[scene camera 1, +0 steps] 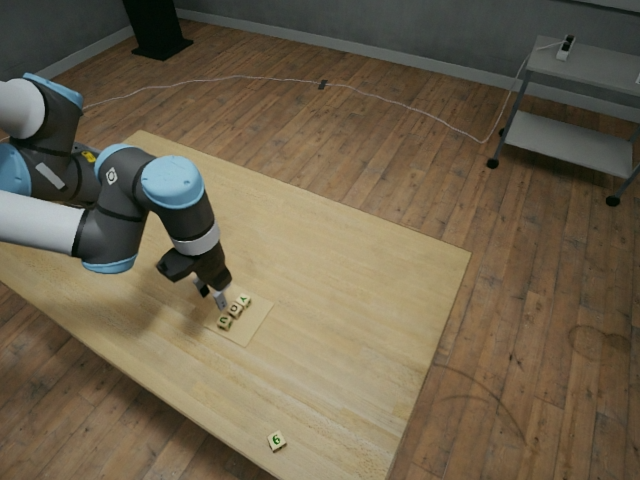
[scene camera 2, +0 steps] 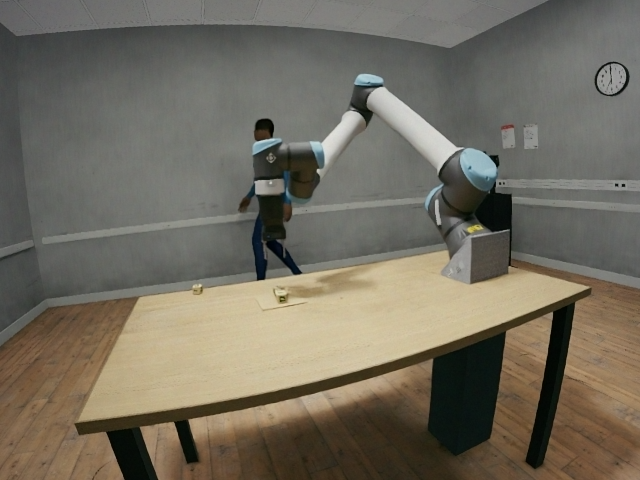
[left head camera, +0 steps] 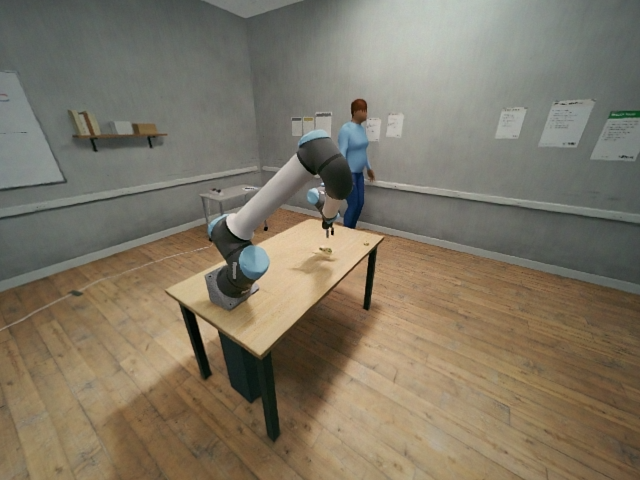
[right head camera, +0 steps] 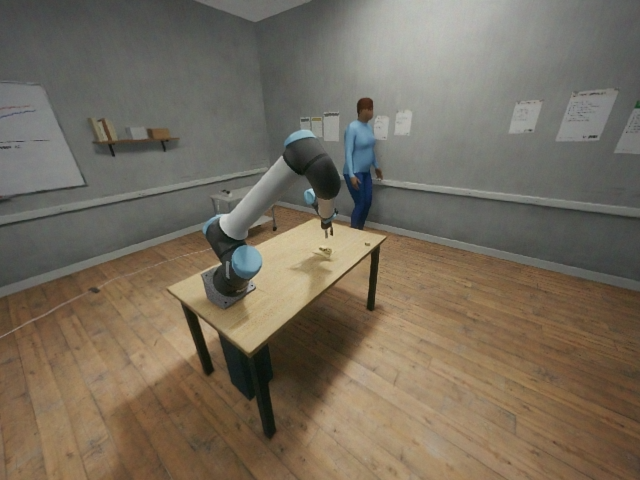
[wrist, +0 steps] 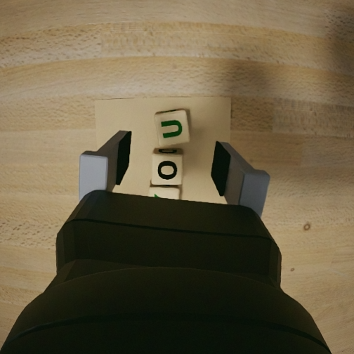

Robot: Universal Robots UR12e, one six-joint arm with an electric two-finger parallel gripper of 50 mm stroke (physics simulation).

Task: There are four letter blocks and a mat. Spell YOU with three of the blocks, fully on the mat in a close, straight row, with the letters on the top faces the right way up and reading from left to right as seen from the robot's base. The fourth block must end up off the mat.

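Three blocks stand in a row on the mat (scene camera 1: 253,331) (wrist: 210,112) (scene camera 2: 268,306). From the base's left they are Y (scene camera 1: 244,300) (wrist: 165,192), O (scene camera 1: 235,309) (wrist: 167,170) and U (scene camera 1: 224,322) (wrist: 172,128). Their letters lie on top, tops pointing away from the base. U is turned slightly, with a small gap to O. The gripper body partly hides Y in the wrist view. The fourth block (scene camera 1: 276,440) (scene camera 2: 197,289) (left head camera: 366,242) (right head camera: 367,243) lies off the mat, showing a green 6- or 9-like character. My gripper (scene camera 1: 212,298) (scene camera 2: 274,251) is open and empty above the row.
The wooden table (scene camera 1: 330,289) (scene camera 2: 217,356) carries the robot's base (scene camera 2: 488,258) at the opposite end from the fourth block. A person (left head camera: 354,147) (right head camera: 360,147) stands beyond the table. A grey cart (scene camera 1: 573,147) stands on the floor beside the table.
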